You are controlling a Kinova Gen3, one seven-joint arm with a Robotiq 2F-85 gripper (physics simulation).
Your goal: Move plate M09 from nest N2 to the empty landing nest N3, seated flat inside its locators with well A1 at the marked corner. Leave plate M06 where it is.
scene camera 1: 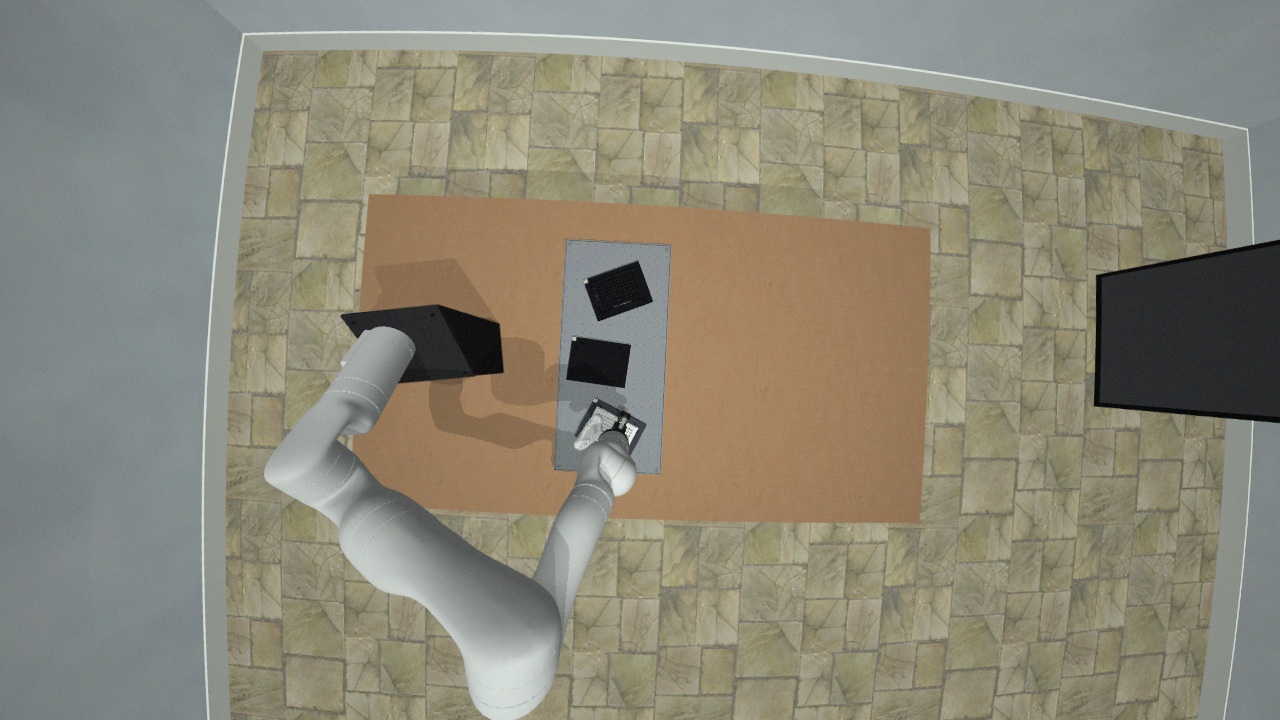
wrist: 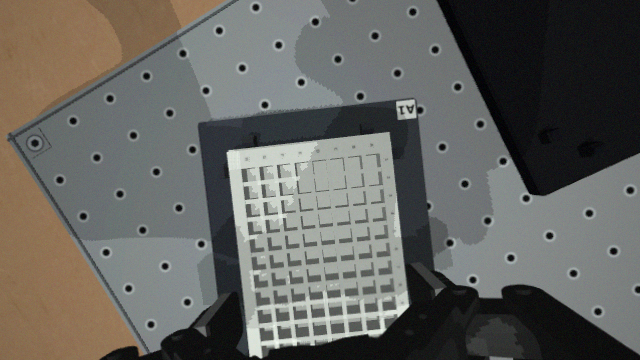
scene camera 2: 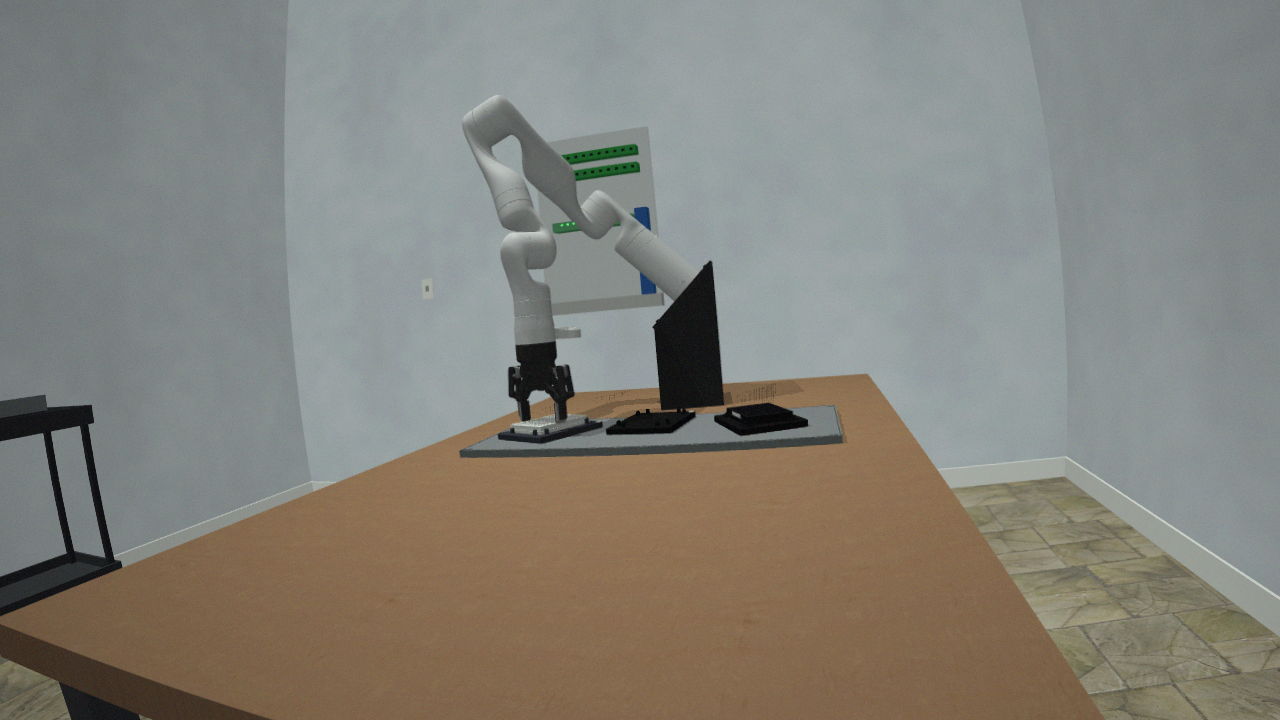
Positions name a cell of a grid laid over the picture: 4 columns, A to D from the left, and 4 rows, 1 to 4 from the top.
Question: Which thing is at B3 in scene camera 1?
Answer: A black nest.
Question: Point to a white well plate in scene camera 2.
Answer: B3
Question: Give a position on a black nest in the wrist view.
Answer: D1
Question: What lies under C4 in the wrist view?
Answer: The gripper.
